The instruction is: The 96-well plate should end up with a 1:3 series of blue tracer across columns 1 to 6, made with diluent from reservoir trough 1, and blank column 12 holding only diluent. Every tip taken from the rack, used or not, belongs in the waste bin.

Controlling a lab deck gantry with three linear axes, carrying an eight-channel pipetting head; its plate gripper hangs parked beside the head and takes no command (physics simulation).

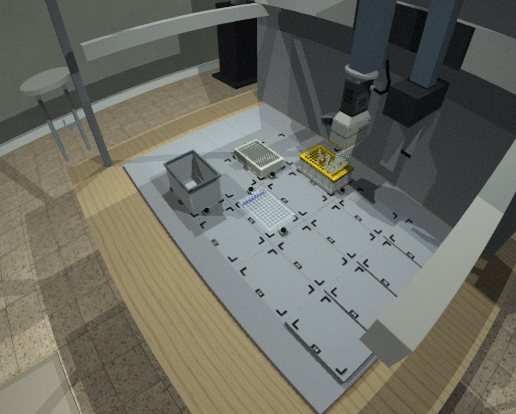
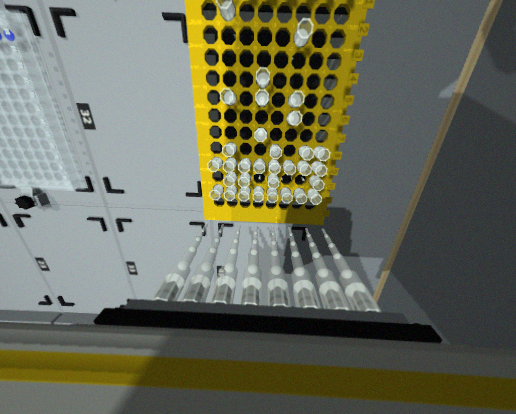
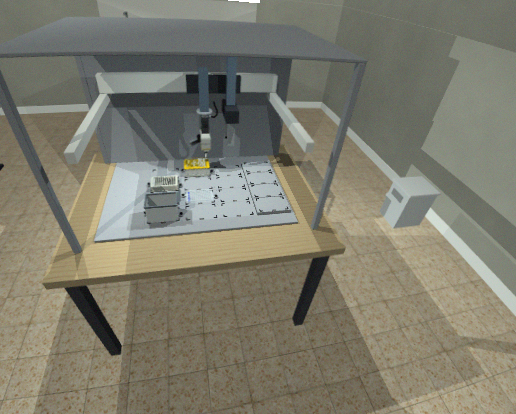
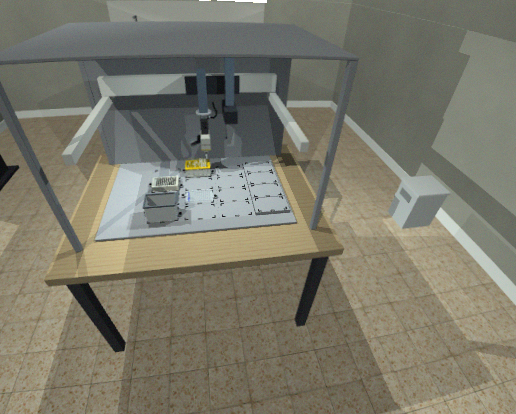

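The pipetting head (image 1: 350,127) (image 3: 205,141) (image 4: 205,142) carries a row of clear tips (image 2: 265,270), hanging by the yellow tip rack (image 1: 325,165) (image 2: 265,214) (image 3: 197,164) (image 4: 198,165). The rack's edge row nearest the head shows empty holes; the row beside it is full, and tips stand scattered farther in. The 96-well plate (image 1: 272,212) (image 2: 25,115) (image 3: 201,195) (image 4: 201,195) shows blue in the end column. The pale reservoir (image 1: 259,157) (image 3: 165,182) (image 4: 165,183) and the grey waste bin (image 1: 192,177) (image 3: 162,207) (image 4: 161,207) stand left of it. My plate gripper (image 1: 415,105) hangs parked; its fingers are not clear.
The grey deck (image 1: 300,250) (image 3: 230,220) has black corner marks and lies on a wooden table (image 1: 130,280) (image 3: 200,250). A raised panel (image 1: 320,345) is at the deck's right end. A gantry side beam (image 1: 440,280) crosses above the right side. A grey wall stands behind the rack.
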